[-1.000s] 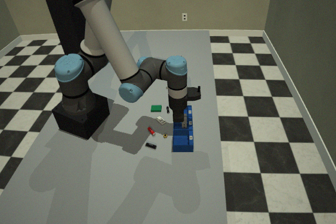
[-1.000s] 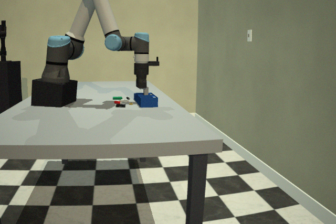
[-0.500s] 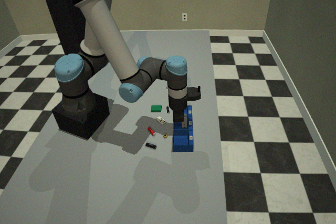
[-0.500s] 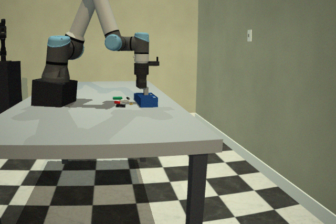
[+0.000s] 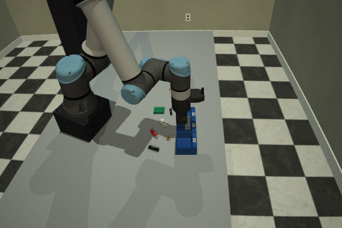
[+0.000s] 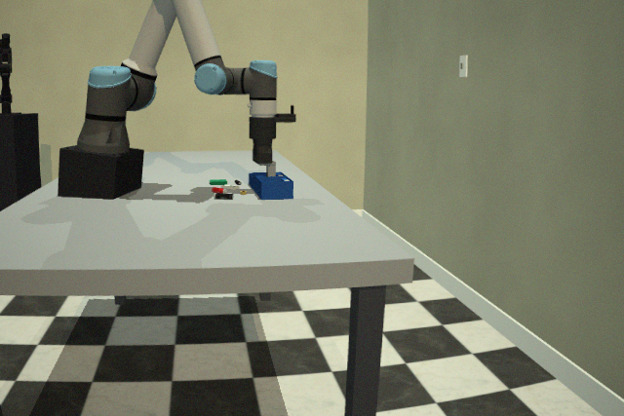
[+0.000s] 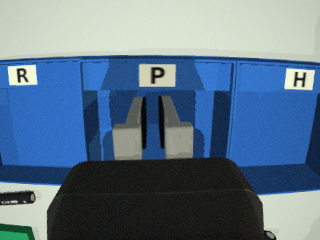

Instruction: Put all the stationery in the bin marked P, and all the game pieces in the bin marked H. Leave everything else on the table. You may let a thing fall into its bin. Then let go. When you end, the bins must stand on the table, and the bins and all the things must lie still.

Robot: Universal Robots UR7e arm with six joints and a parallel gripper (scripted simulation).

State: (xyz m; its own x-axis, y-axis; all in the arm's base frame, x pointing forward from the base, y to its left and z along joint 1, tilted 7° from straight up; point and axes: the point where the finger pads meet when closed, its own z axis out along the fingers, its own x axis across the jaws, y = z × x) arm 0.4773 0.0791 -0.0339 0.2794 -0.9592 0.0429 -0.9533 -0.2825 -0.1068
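The blue bin row lies 10 mm below my hand. The rest, counted from my hand: black cylinder 110 mm behind, 100 mm to the left, 30 mm below; then yellow ring 70 mm behind, 60 mm to the right, 30 mm below; then white domino 120 mm behind, 30 mm below, 20 mm to the left.
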